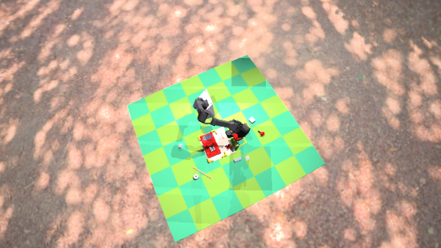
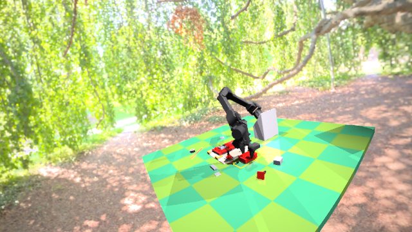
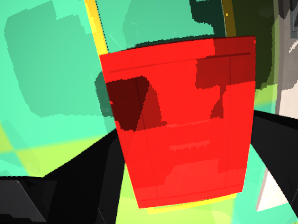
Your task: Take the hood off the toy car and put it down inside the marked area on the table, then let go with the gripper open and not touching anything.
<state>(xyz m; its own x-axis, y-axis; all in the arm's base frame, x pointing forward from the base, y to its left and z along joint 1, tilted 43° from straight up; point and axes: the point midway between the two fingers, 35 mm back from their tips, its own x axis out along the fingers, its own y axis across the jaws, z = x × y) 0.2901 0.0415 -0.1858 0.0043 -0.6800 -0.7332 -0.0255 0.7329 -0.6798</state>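
The red hood lies 1 cm above my gripper tip. The rest, counted from my gripper tip: stick (38 cm to the right, 19 cm ahead, 1 cm below).
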